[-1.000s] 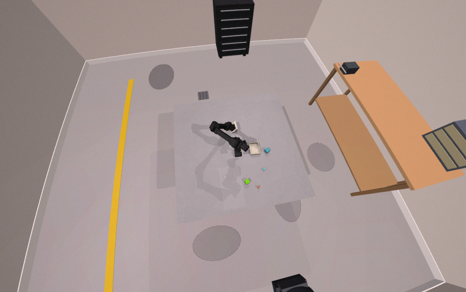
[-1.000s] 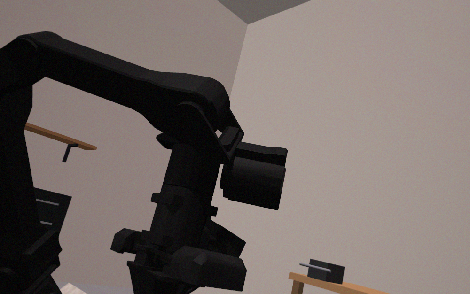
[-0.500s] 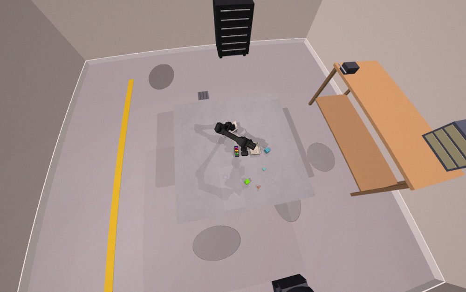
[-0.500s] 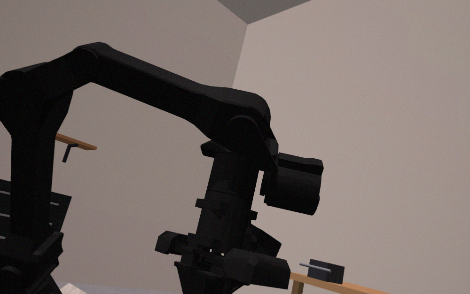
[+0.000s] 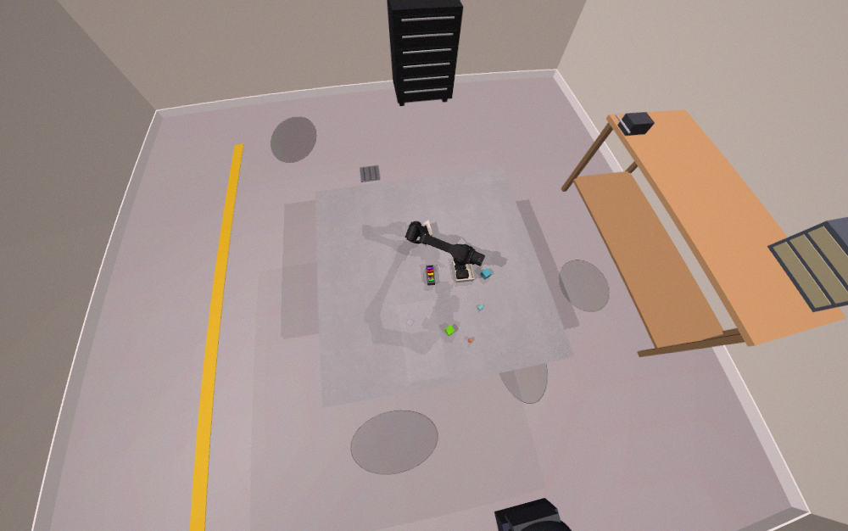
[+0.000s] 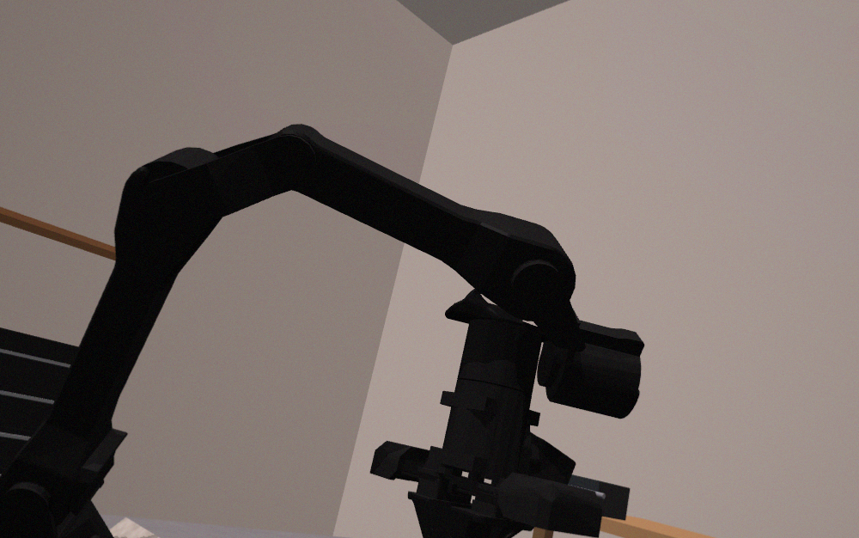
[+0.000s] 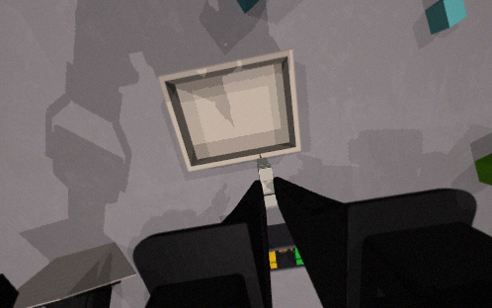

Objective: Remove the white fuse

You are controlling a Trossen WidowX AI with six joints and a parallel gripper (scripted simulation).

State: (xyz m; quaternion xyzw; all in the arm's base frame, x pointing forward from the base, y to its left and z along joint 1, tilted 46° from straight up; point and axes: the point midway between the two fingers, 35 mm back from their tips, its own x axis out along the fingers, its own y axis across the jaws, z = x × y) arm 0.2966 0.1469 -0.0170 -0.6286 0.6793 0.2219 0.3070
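My gripper tip is 10 cm above the beige tray, 5 cm to the right of it and 1 cm past it. The rest, counted from my gripper tip: yellow fuse 14 cm to the right, 7 cm below, 2 cm behind; red fuse 14 cm to the right, 7 cm below, 4 cm behind; white fuse 1 cm below.
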